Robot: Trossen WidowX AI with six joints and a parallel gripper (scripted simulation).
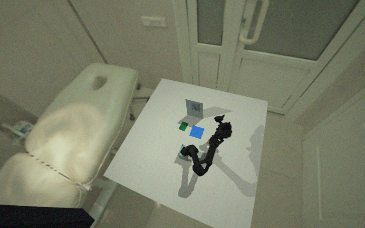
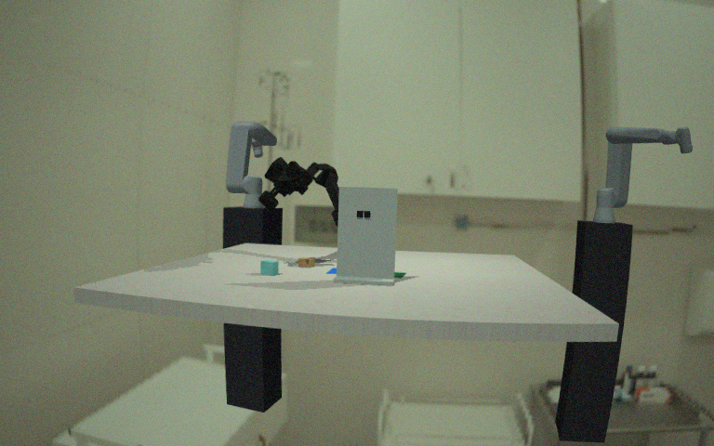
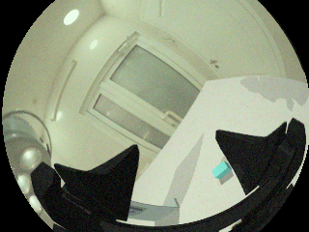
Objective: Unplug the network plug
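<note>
My gripper tip is now 2 cm short of the network plug, 33 cm to the right of it and 7 cm above it. Round my gripper tip: blue square 12 cm behind, 23 cm to the left, 26 cm below; then grey panel 4 cm ahead, 33 cm to the left, 14 cm below.
</note>
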